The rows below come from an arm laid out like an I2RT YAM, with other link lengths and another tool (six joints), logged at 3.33 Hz.
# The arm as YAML. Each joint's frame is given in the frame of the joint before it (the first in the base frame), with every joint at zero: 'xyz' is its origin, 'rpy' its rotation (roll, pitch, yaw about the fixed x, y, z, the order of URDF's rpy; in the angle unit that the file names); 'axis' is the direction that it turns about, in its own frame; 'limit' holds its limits. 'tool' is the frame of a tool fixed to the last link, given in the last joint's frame.
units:
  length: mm
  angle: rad
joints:
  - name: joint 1
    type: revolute
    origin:
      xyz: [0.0, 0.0, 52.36]
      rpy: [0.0, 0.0, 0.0]
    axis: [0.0, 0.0, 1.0]
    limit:
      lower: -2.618
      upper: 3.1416
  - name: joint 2
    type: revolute
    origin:
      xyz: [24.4, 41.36, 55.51]
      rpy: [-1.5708, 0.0, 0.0]
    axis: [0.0, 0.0, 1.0]
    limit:
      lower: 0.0
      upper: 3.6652
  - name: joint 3
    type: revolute
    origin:
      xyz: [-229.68, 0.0, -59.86]
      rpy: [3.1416, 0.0, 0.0]
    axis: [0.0, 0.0, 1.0]
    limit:
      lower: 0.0
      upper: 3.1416
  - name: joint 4
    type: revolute
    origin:
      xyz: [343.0, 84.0, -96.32]
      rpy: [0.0, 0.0, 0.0]
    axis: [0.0, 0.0, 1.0]
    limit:
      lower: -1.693
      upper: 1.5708
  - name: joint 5
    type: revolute
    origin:
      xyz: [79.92, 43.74, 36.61]
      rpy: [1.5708, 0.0, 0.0]
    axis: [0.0, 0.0, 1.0]
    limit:
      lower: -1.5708
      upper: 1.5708
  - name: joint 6
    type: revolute
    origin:
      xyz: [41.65, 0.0, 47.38]
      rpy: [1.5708, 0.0, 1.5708]
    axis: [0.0, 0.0, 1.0]
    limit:
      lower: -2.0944
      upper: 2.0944
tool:
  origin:
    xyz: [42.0, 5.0, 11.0]
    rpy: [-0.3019, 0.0, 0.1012]
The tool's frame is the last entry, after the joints.
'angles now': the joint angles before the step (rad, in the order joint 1, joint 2, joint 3, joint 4, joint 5, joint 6). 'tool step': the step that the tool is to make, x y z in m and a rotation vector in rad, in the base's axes. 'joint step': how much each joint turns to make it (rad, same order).
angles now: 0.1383 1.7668 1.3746 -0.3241 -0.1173 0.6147
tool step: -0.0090 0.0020 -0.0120 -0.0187 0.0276 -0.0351
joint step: 0.0103 -0.0097 -0.0399 0.0021 0.0436 0.0196
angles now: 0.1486 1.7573 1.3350 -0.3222 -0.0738 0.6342
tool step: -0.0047 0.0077 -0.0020 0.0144 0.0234 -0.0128
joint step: 0.0160 -0.0006 -0.0008 -0.0183 0.0088 0.0328
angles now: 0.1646 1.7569 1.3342 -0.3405 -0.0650 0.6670
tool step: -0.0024 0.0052 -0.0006 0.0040 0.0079 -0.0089
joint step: 0.0115 0.0000 0.0000 -0.0060 0.0110 0.0180
